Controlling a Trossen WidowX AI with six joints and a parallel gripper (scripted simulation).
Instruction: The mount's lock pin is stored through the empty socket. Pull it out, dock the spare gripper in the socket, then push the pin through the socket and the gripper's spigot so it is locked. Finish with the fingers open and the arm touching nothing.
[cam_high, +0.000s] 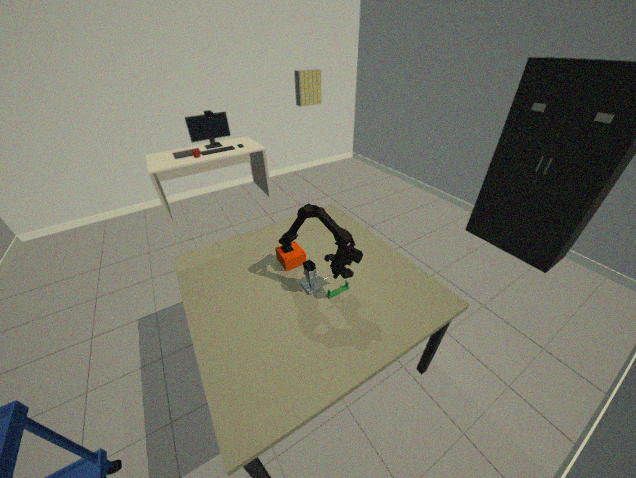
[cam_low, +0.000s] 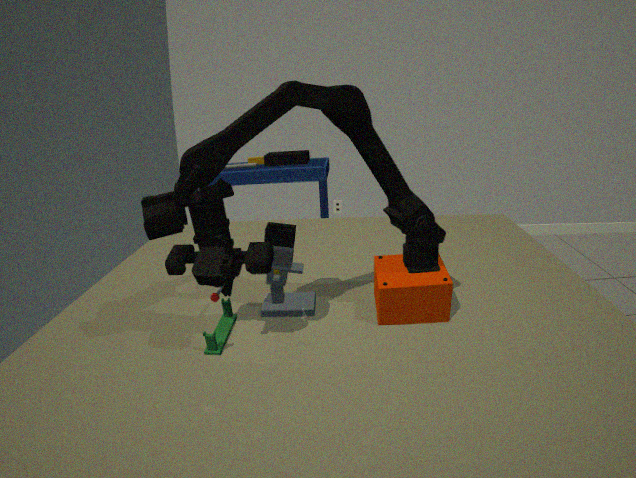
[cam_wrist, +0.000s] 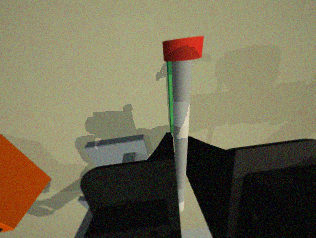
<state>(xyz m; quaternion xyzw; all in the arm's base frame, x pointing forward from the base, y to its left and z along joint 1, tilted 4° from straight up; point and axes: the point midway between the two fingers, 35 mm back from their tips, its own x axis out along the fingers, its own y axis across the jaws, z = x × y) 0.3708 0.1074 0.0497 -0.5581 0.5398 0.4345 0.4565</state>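
The socket lies 9 cm behind my gripper tip, 10 cm to the right of it and 3 cm below it. The rest, counted from my gripper tip: spare gripper 8 cm behind, 10 cm to the right, 4 cm above; green cradle 3 cm ahead, 6 cm below.
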